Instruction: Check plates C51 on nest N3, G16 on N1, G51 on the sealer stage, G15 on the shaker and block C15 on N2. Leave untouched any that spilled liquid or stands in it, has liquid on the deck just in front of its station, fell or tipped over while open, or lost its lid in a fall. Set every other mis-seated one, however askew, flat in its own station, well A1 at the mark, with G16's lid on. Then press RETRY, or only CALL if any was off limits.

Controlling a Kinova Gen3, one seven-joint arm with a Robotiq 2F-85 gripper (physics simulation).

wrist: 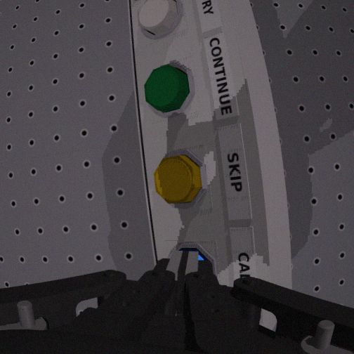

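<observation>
My gripper (185, 267) is shut and empty, its fingertips over the blue button (201, 257) at the bottom of the view. Most of that button is hidden behind the fingers; whether they touch it I cannot tell. The label beside it (243, 265) shows the letters "CA", its rest cut off by the gripper. The white button (156, 16) is at the top, beside a partly visible label (207, 9) ending in "RY". The plates, the nests, the sealer stage and the shaker do not show in this view.
The pale button panel (261, 165) runs from top to bottom. Between the white and blue buttons are a green button (167, 88) by CONTINUE and a yellow button (177, 179) by SKIP. A grey deck with small holes (60, 165) lies on both sides, with shadows across it.
</observation>
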